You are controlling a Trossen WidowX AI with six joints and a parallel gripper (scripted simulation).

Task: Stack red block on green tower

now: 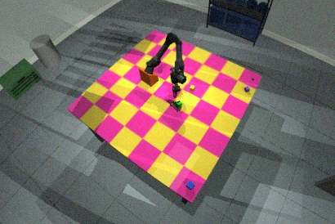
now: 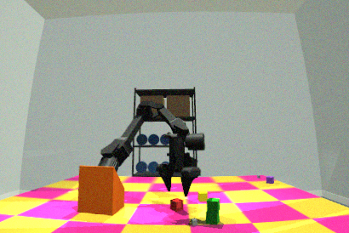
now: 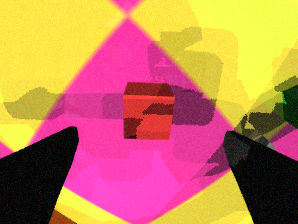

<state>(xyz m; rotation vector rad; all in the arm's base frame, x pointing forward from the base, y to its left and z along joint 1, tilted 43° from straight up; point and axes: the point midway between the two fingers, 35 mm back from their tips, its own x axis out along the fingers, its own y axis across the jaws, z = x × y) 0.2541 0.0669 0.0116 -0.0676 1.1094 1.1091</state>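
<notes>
The red block lies 40 mm below my gripper tip. Also, from my gripper tip: yellow block 120 mm to the left, 90 mm ahead, 40 mm below; then blue block 580 mm ahead, 530 mm to the right, 30 mm below; then purple block 480 mm ahead, 420 mm to the left, 40 mm below.
</notes>
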